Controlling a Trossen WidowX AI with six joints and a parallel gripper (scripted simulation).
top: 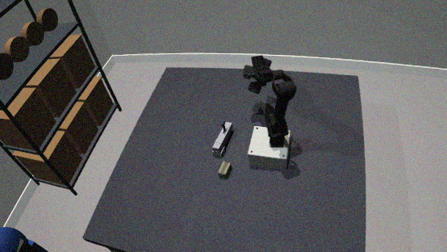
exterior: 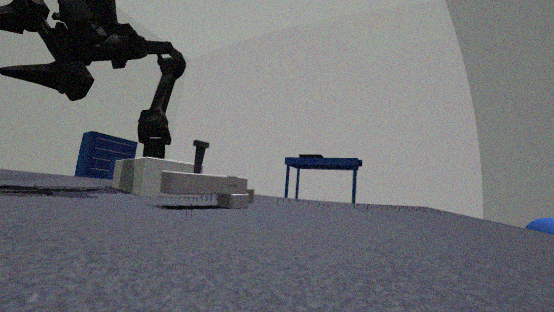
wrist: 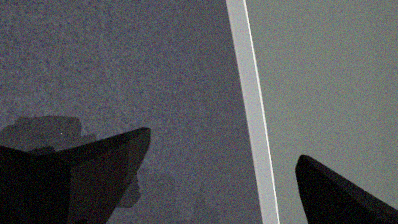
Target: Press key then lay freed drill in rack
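Right now my gripper tip is 28 cm to the right of the black key, 18 cm short of it and 10 cm above it. Also, from my gripper tip: drill (34 cm to the left, 19 cm ahead, 14 cm below); tan block (50 cm to the left, 17 cm below, 16 cm ahead).
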